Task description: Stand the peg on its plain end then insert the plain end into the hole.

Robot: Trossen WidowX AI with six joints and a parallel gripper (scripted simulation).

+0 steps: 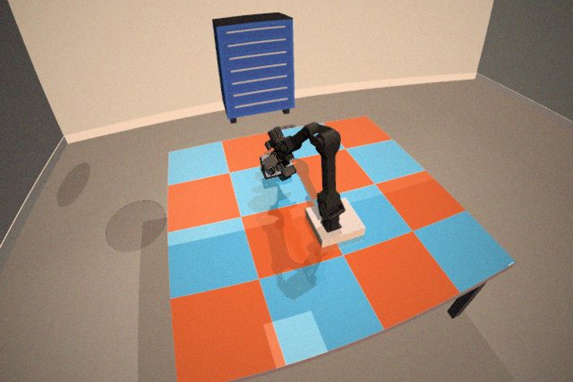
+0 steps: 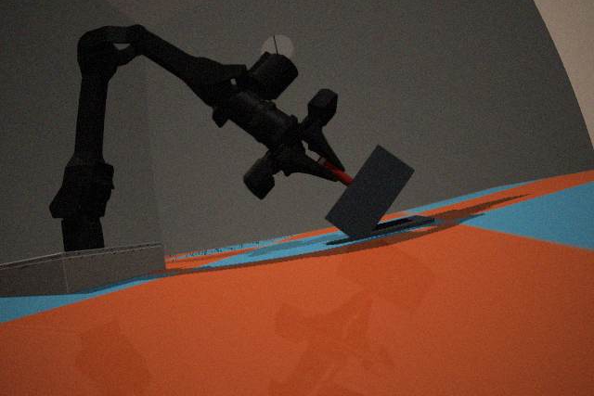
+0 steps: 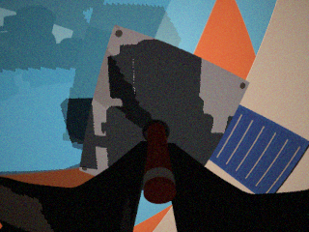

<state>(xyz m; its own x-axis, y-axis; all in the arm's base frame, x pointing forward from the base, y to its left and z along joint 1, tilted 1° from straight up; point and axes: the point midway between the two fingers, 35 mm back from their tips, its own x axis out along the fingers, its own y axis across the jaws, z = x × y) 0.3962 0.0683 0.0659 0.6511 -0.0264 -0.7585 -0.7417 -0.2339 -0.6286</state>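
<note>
The sloped panel is 30 mm ahead of my gripper tip and 40 mm below it. Round my gripper tip: red peg (10 mm behind, 10 mm above); then flat panel foot (50 mm ahead, 80 mm below).
</note>
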